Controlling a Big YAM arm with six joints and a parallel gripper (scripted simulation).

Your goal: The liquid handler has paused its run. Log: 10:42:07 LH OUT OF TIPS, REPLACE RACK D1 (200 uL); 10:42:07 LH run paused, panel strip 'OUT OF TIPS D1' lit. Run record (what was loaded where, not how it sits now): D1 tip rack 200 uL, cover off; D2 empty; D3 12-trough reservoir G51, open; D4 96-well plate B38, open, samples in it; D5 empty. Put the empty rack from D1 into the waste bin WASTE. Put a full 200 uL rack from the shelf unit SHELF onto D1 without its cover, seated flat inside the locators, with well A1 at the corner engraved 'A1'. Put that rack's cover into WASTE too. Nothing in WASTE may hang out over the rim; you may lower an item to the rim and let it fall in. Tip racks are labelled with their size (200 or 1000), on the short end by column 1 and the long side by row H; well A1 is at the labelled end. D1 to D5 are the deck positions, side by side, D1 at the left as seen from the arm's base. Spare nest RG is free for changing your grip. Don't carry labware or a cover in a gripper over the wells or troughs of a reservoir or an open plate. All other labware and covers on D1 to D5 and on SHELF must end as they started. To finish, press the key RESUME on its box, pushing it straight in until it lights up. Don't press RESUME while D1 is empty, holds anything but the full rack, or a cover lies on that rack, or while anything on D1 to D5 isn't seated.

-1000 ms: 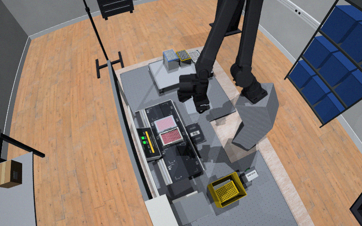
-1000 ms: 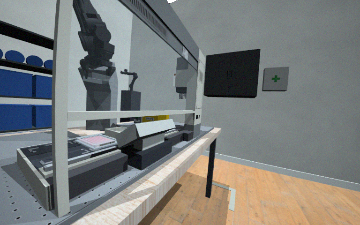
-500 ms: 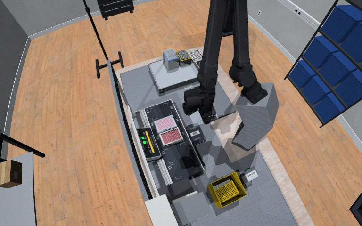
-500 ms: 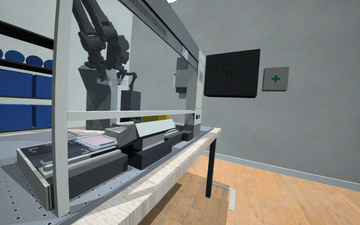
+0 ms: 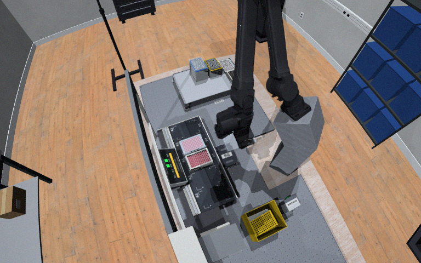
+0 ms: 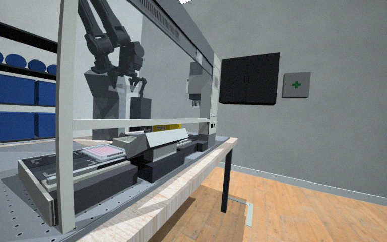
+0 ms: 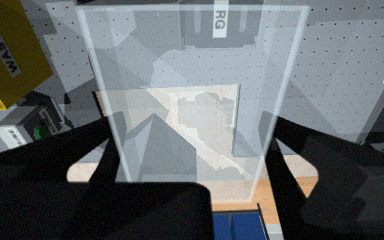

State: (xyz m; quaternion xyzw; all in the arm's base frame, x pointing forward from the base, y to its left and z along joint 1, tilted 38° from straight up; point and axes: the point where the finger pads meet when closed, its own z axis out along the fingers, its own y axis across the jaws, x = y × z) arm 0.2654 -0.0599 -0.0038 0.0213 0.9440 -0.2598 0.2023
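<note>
Now: the yellow tip rack 50 mm ahead of my hand, 370 mm to the left of it and 230 mm below it. The rest, counted from my hand: spare nest 50 mm to the right, 290 mm below; then clear tip-rack cover 10 mm above; then pink plate 150 mm ahead, 180 mm to the right, 250 mm below.
</note>
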